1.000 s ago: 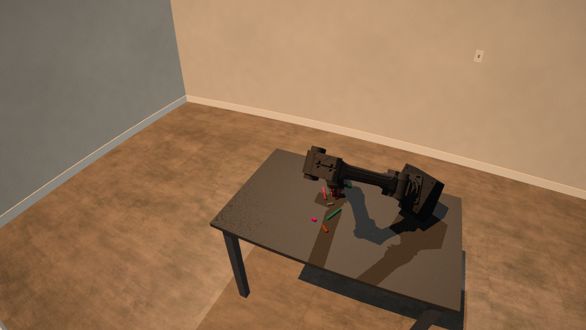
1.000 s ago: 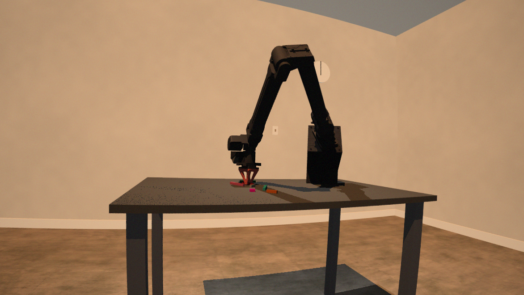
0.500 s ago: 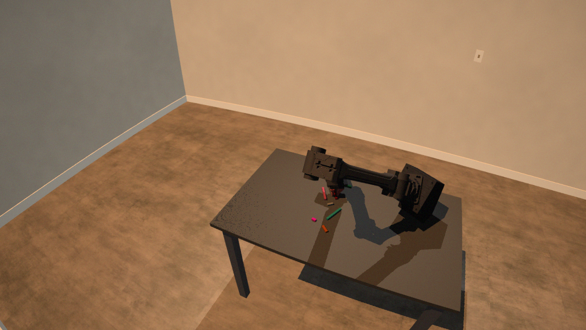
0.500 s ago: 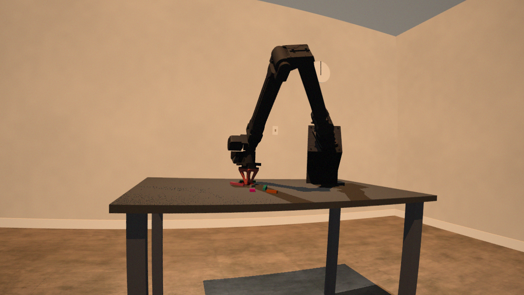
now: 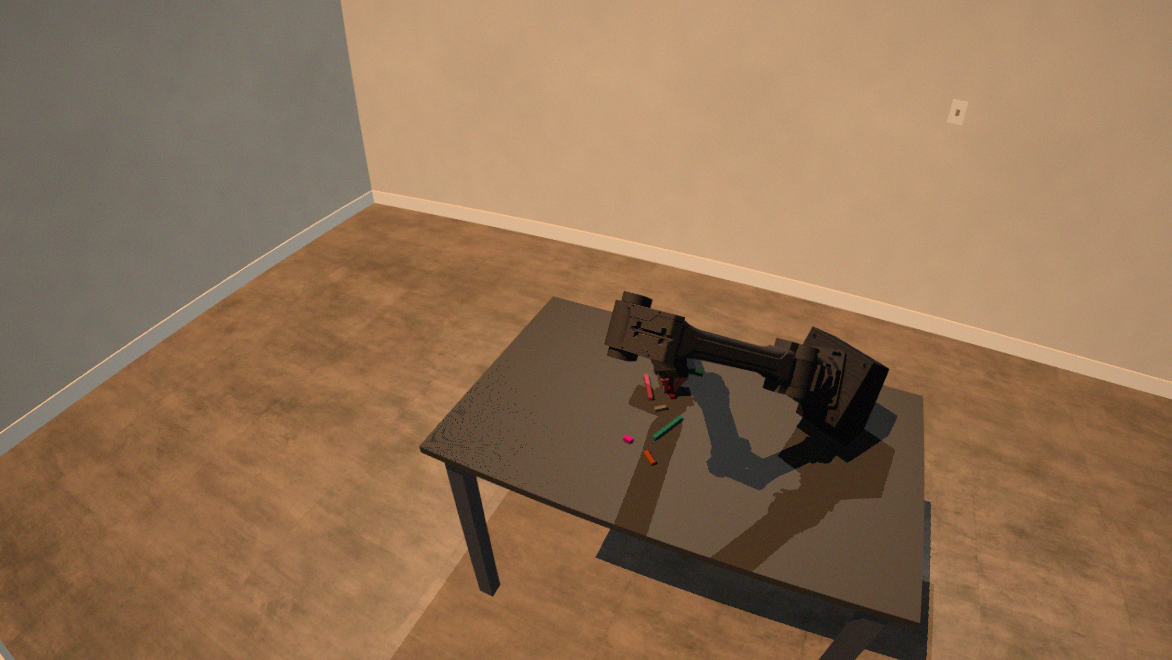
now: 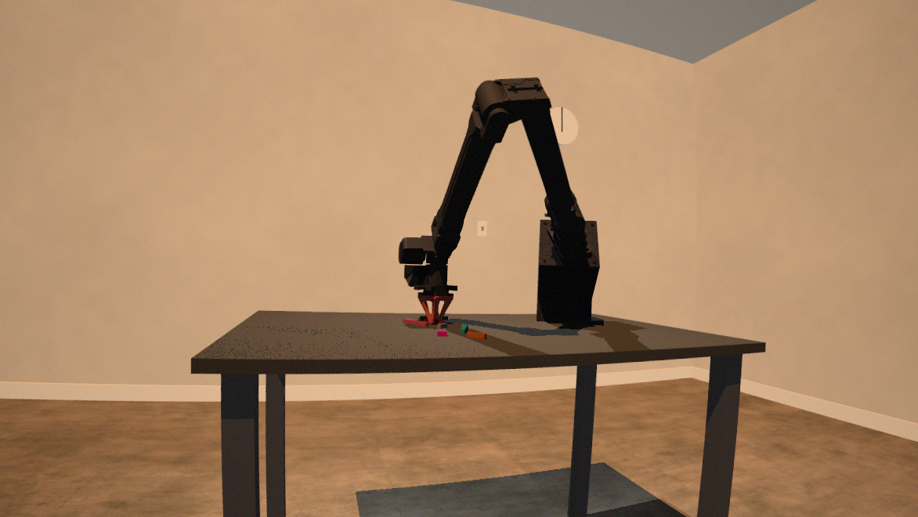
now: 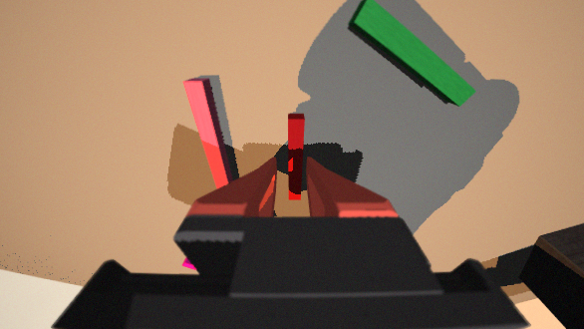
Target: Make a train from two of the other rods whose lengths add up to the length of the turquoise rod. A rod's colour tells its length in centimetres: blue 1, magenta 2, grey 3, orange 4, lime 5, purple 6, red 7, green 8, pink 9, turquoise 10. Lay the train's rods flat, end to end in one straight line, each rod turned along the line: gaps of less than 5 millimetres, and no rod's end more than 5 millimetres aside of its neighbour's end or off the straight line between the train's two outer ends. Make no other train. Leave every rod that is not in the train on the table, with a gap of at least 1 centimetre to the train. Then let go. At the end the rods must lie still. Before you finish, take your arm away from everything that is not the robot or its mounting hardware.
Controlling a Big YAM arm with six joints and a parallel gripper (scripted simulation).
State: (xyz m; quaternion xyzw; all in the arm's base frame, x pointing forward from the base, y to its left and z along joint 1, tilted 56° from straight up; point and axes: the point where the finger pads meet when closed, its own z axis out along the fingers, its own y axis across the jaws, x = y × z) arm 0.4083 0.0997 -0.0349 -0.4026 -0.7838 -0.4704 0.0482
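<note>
Right now the red rod is right at my hand. Also, from my hand: grey rod: 2 cm behind, 7 cm to the left; green rod: 10 cm to the right; pink rod: 5 cm ahead, 3 cm to the left.
</note>
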